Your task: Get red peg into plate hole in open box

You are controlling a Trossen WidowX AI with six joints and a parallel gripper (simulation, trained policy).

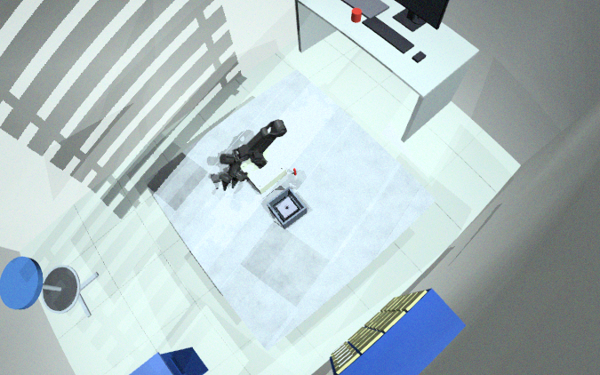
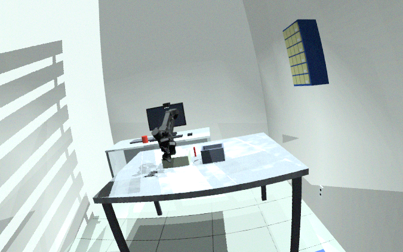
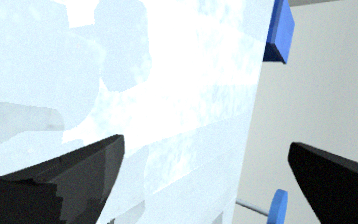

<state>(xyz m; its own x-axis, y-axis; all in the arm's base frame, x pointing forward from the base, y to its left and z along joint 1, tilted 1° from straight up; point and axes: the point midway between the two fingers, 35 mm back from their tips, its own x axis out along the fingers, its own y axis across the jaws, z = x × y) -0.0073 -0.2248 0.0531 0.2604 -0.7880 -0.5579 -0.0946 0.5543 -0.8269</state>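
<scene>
Right now the red peg is 36 cm to the left of my gripper tip, 18 cm ahead of it and 7 cm below it. From my gripper tip the other things lie so: grey-blue box: 30 cm ahead, 17 cm to the left, 8 cm below; then pale plate: 30 cm ahead, 17 cm to the left, 6 cm below.
</scene>
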